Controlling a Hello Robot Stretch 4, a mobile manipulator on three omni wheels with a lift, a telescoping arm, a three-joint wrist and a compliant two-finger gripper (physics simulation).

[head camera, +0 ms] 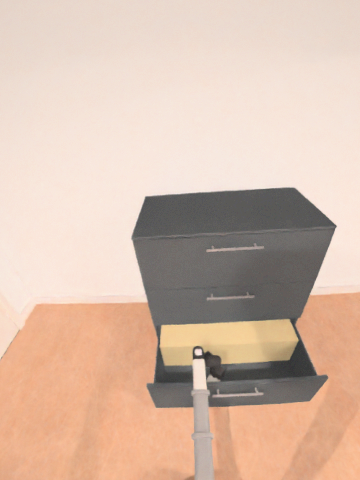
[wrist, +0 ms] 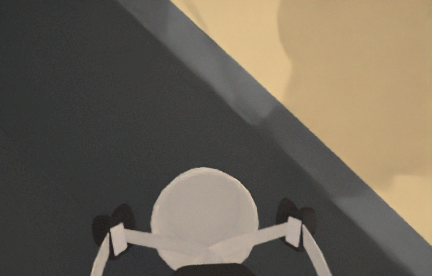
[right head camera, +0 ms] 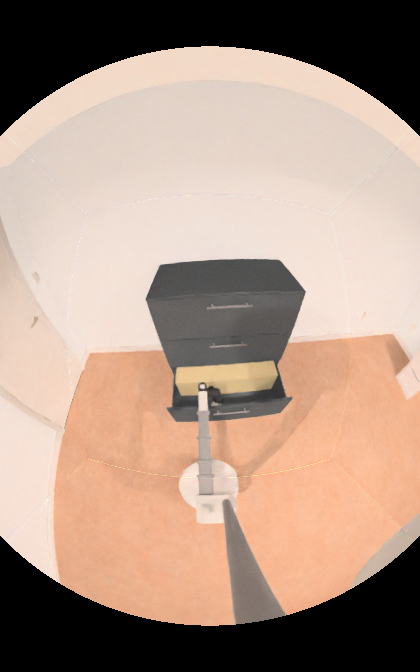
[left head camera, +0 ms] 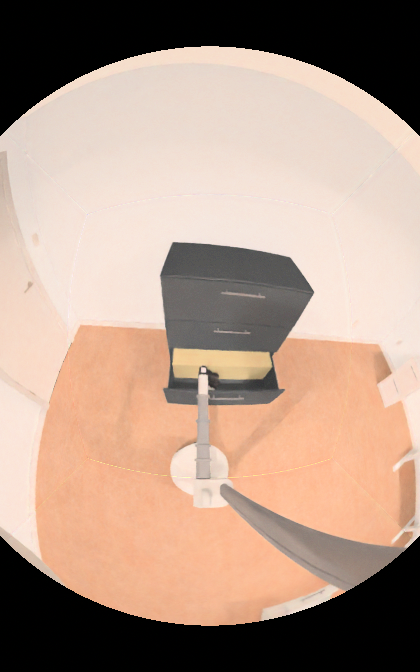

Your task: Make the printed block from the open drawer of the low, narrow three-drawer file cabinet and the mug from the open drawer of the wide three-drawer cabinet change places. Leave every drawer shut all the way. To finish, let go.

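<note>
The wide dark grey three-drawer cabinet (head camera: 185, 267) (left head camera: 192, 302) (right head camera: 182, 317) has its bottom drawer (head camera: 175, 395) (left head camera: 185, 396) (right head camera: 190, 414) open; its upper two are shut. The pale round mug (wrist: 205, 200) stands on the dark drawer floor, seen from above in the wrist view. My gripper (head camera: 216, 371) (left head camera: 215, 384) (right head camera: 216, 397) (wrist: 206, 218) is open, reaching down into the drawer. In the wrist view its two dark fingertips appear on either side of the mug, with a gap on each side. The mug's handle is hidden. The printed block cannot be made out in any view.
A long yellow box (head camera: 250, 340) (left head camera: 240, 361) (right head camera: 245, 377) (wrist: 360, 75) fills the back of the open drawer. A wall stands behind the cabinet. A small white drawer unit (left head camera: 400, 382) stands at the right. Part of another white unit (left head camera: 295, 605) shows at the lower edge of the left head view.
</note>
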